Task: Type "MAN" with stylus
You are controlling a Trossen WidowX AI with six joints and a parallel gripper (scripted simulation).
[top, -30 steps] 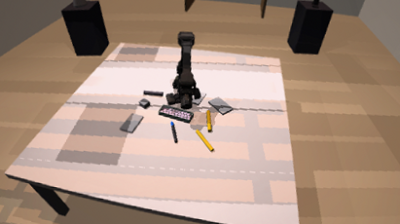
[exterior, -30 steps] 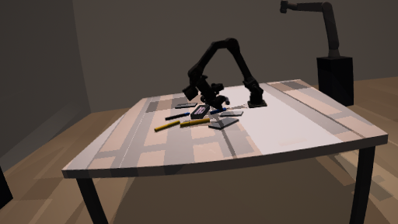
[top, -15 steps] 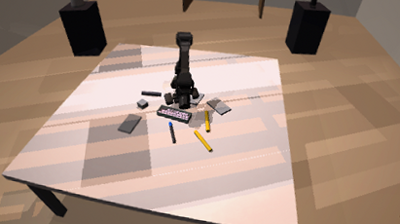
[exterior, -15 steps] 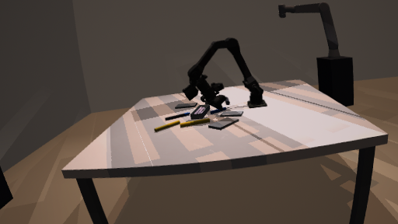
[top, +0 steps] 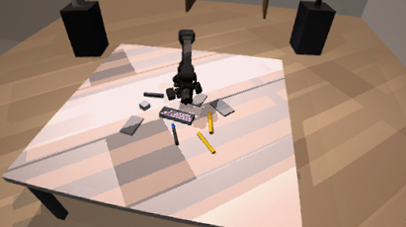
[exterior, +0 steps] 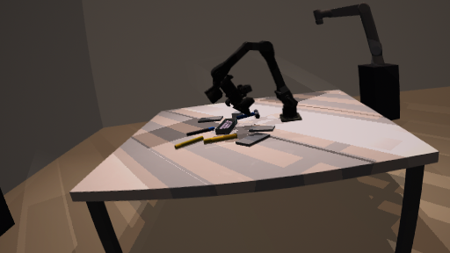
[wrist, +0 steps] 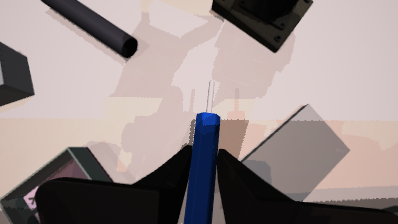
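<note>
My gripper tip is now 1 cm past the blue stylus. From my gripper tip the other things lie so: dark bar (18 cm to the right, 7 cm behind, 4 cm below); then cube (21 cm to the right, 4 cm below, 3 cm ahead); then grey slab (9 cm to the left, 5 cm below, 4 cm behind).
</note>
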